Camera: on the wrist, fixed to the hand. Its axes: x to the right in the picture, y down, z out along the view.
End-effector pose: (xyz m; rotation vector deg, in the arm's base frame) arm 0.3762 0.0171 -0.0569 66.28 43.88 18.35
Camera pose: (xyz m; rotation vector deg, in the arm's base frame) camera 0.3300 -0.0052 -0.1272 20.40 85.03 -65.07
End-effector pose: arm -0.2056 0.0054 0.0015 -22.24 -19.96 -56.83
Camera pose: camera -0.2805 -0.0328 -0.0209 8.90 -44.52 -145.87
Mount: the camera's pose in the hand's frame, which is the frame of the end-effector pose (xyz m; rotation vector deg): -0.0197 -0.0795 -0.0295 9.19 -0.46 -95.07
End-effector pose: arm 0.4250 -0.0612 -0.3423 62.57 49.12 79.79
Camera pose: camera 0.4215 -0.0685 -0.4290 10.54 77.46 -4.93
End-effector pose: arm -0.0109 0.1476 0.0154 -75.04 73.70 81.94
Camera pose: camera 0.0747 0.1337 0.0233 -87.51 -0.10 6.73
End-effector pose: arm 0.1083 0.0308 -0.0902 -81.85 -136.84 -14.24
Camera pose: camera 0.0530 -0.0328 -0.0683 50.22 -161.33 -21.29
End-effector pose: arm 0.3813 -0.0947 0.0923 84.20 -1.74 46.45
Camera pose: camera 0.3930 -0.0693 0.0098 64.22 63.89 -32.57
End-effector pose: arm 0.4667 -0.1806 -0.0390 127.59 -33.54 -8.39
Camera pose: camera 0.4866 -0.1065 -0.0801 129.35 79.73 -52.90
